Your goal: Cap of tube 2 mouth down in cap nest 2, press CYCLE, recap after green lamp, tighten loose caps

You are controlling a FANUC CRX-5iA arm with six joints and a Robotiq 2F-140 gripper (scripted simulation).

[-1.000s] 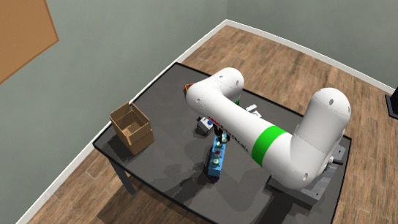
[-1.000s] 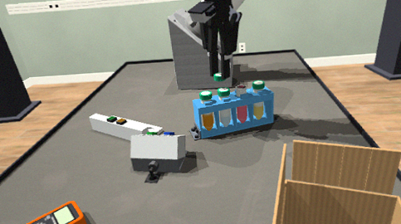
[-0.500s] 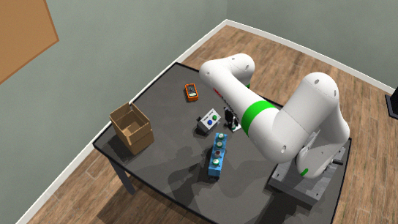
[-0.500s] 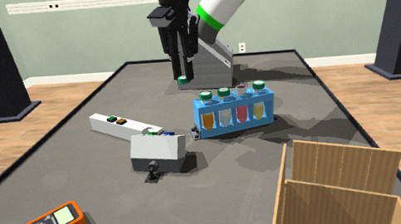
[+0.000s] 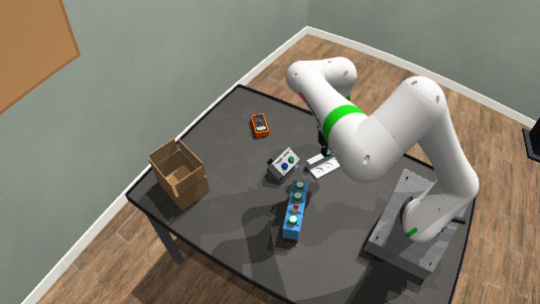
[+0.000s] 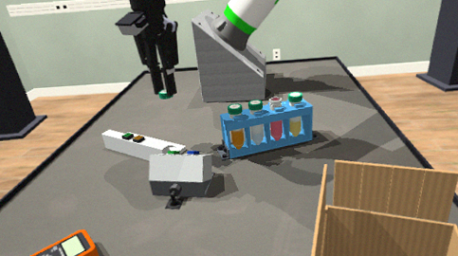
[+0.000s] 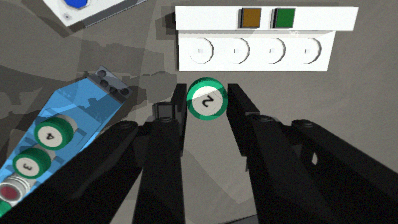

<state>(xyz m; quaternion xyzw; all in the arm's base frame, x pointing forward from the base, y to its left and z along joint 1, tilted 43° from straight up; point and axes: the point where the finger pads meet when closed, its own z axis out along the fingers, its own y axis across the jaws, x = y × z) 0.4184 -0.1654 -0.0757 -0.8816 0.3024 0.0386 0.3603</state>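
My hand is 15 cm short of the blue key, 6 cm to the right of it and 12 cm above it. Round my hand: cap 2: 3 cm below; then cap 4: 5 cm ahead, 17 cm to the left, 7 cm below; then green key: 14 cm ahead, 2 cm to the left, 12 cm below.
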